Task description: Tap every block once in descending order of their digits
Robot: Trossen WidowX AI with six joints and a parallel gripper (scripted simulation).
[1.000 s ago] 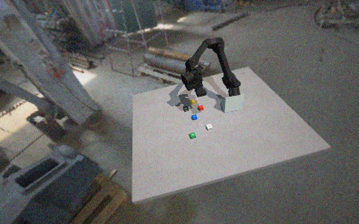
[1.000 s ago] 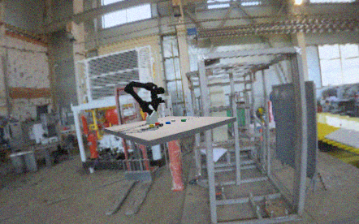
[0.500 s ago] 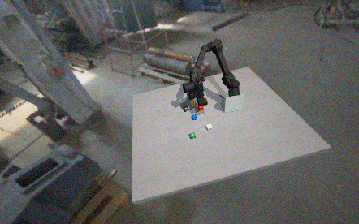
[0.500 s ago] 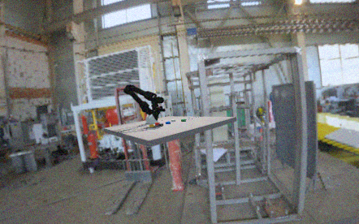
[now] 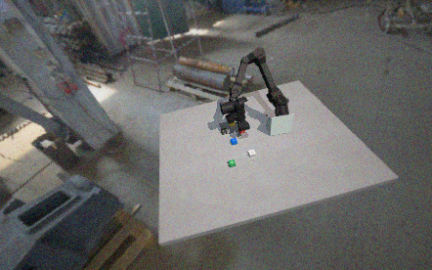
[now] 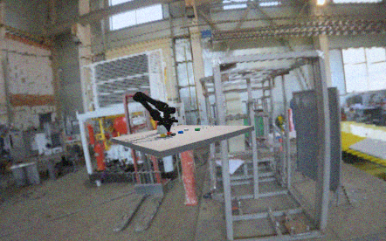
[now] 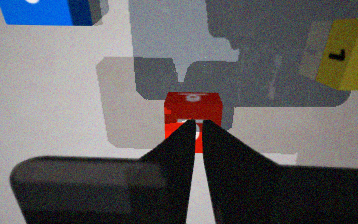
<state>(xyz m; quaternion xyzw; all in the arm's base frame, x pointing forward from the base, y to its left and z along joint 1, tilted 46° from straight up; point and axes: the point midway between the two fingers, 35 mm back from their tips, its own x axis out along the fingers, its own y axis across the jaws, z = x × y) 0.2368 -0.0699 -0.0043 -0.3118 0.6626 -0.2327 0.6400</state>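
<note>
My gripper tip is 10 mm above the red block. Round my gripper tip: black block: 110 mm ahead, 10 mm to the right, 10 mm below; then yellow block: 80 mm to the right, 50 mm ahead, 10 mm below; then blue block: 80 mm to the left, 60 mm ahead, 10 mm below.
</note>
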